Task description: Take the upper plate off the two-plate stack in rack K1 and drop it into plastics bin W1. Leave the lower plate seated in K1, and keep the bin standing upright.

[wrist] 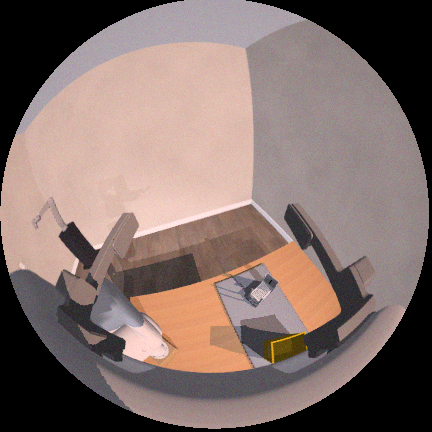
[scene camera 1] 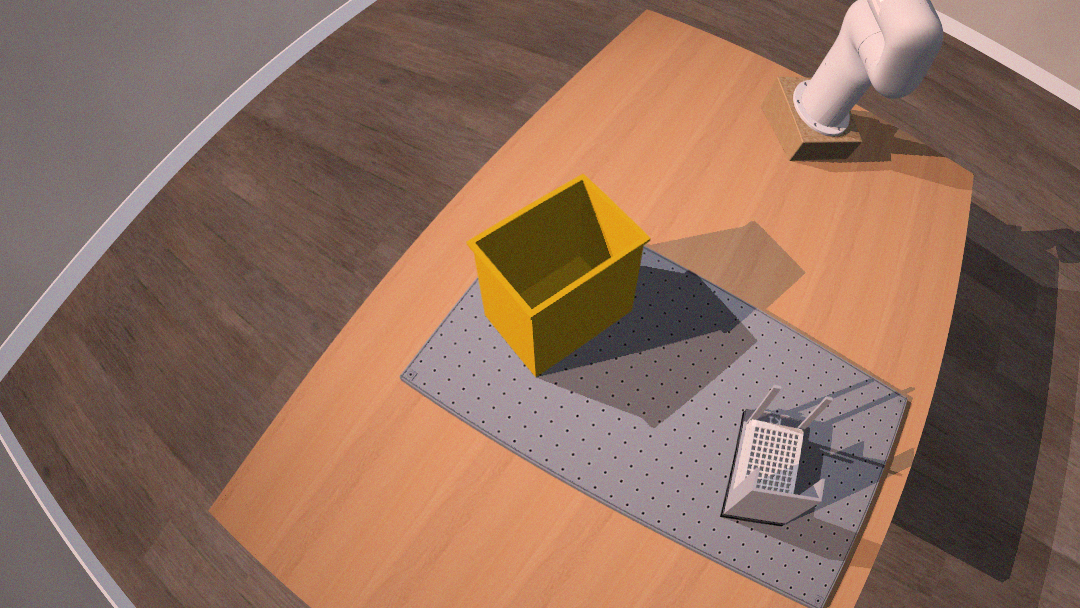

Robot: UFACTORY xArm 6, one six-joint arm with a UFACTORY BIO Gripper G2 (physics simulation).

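Where they show: hand, its tool point: (wrist: 209, 232); arm's base, origin of its link: (wrist: 157, 348) (scene camera 1: 821, 108).
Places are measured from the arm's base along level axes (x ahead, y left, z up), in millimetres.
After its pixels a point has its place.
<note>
Rack K1 (scene camera 1: 770, 503) {x 751, y 160, z 24 mm} (wrist: 272, 282) {x 749, y 149, z 14 mm} is a pale holder with upright posts at the right end of the grey perforated board. A white well plate (scene camera 1: 774, 453) {x 663, y 144, z -37 mm} (wrist: 260, 292) {x 674, y 142, z -45 mm} with a grid of holes lies in it on top; the lower plate cannot be made out under it. Plastics bin W1 (scene camera 1: 585, 320) {x 632, y -173, z -14 mm} (wrist: 289, 347) {x 661, y -286, z -82 mm} is a tall yellow open box that stands upright at the board's other end. My gripper (wrist: 214, 220) {x 419, y 82, z 687 mm} is open and empty, high up and far from rack and bin; it does not show in the scene view.
The grey perforated board (scene camera 1: 604, 453) {x 756, y -67, z -84 mm} (wrist: 232, 300) {x 506, y 183, z -84 mm} lies on the wooden table (scene camera 1: 362, 453) {x 936, y -347, z -97 mm} (wrist: 200, 310) {x 299, y 196, z -97 mm}. The white arm (scene camera 1: 838, 75) {x 76, y 11, z 146 mm} (wrist: 140, 342) {x 251, y 22, z 529 mm} stands on a base block (scene camera 1: 793, 135) {x 78, y -32, z -38 mm} at the table's far side. The bin's high walls stand between the arm's base side and the board's left part.
</note>
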